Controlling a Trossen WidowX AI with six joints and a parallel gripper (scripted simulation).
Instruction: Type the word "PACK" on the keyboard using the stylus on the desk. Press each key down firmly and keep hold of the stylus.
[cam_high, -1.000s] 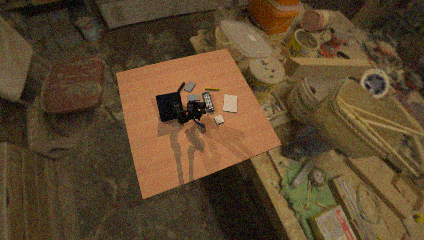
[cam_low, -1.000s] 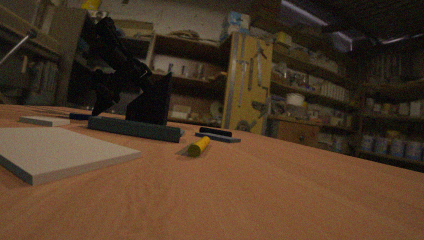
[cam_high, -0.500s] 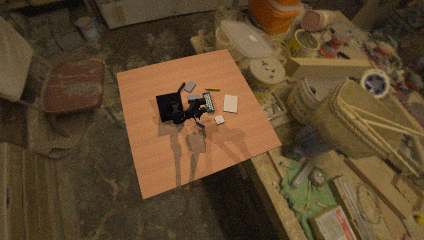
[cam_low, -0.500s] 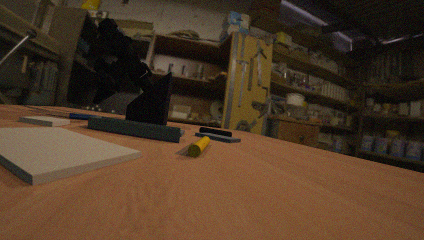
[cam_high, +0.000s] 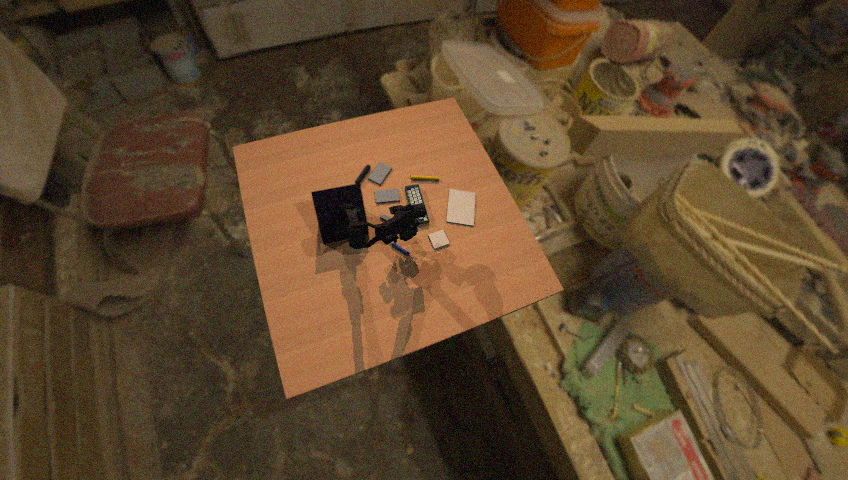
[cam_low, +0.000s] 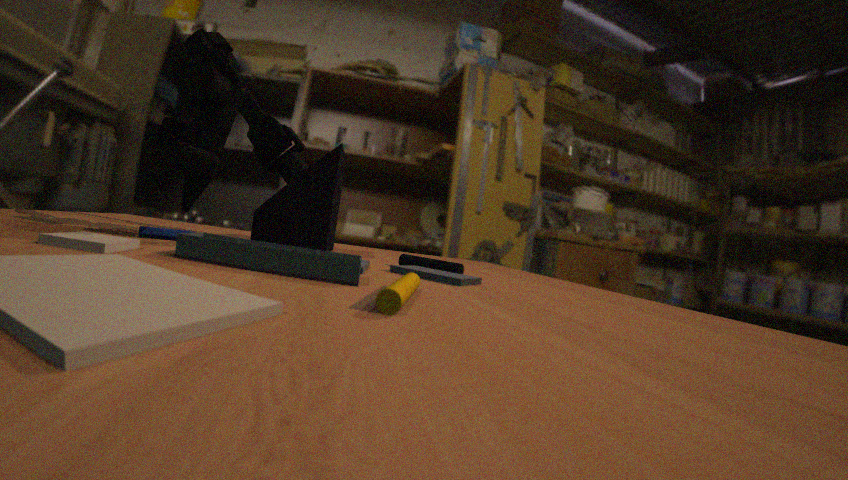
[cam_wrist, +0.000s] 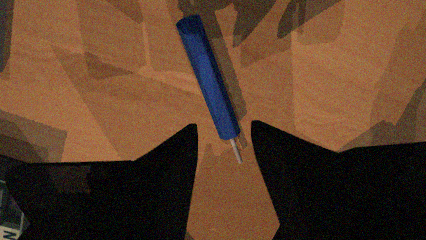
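The blue stylus lies 4 cm below my gripper tip and 1 cm behind it. The rest, counted from my gripper tip: key (18 cm ahead, 8 cm to the left, 4 cm below); white slab (38 cm ahead, 8 cm to the left, 5 cm below); small white tile (19 cm ahead, 5 cm below, 4 cm to the right).
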